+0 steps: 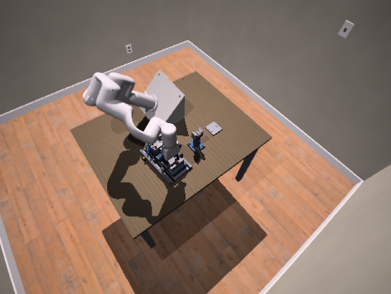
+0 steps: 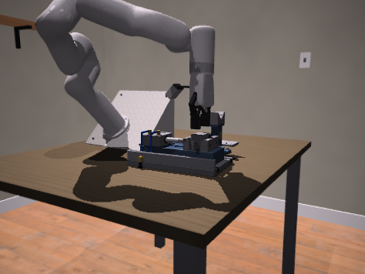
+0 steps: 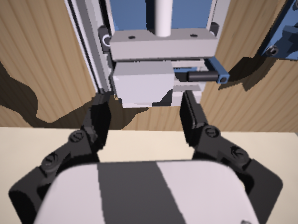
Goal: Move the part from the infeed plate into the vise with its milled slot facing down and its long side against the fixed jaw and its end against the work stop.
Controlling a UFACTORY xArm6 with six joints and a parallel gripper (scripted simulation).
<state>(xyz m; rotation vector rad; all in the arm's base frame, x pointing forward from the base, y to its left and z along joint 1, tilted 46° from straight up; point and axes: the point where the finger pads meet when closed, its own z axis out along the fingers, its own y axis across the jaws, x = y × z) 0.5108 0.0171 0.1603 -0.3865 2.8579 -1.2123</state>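
The part is 50 mm below my hand. Also, from my hand: moving jaw: 40 mm behind, 10 mm to the left, 70 mm below; fixed jaw: 20 mm ahead, 30 mm to the left, 70 mm below; work stop: 20 mm behind, 60 mm to the left, 50 mm below.
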